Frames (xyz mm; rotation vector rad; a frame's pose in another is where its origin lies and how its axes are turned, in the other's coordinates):
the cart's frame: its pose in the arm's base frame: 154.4 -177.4 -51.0 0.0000 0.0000 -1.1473
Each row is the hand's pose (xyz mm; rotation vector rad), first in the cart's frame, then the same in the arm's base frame.
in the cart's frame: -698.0 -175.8 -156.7 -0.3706 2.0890 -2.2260
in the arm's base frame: -292.7 386.7 -207.7 -0.6875 -1.6349 1.6094
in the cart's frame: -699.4 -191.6 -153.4 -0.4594 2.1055 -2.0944
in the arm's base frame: -307.7 381.5 -204.4 -0.6603 -1.7606 1.6322
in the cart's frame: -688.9 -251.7 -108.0 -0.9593 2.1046 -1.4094
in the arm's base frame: -358.2 347.2 -159.0 -0.3596 -2.4458 1.6109
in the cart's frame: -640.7 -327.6 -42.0 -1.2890 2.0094 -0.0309
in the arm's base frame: -407.6 272.1 -93.0 0.0081 2.4645 -0.5565
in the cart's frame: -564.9 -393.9 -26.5 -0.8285 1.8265 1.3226
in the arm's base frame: -436.8 175.7 -77.5 0.2678 1.7983 0.5492
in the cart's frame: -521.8 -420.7 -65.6 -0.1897 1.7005 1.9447
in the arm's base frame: -443.6 125.4 -116.6 0.6520 1.3076 1.0553
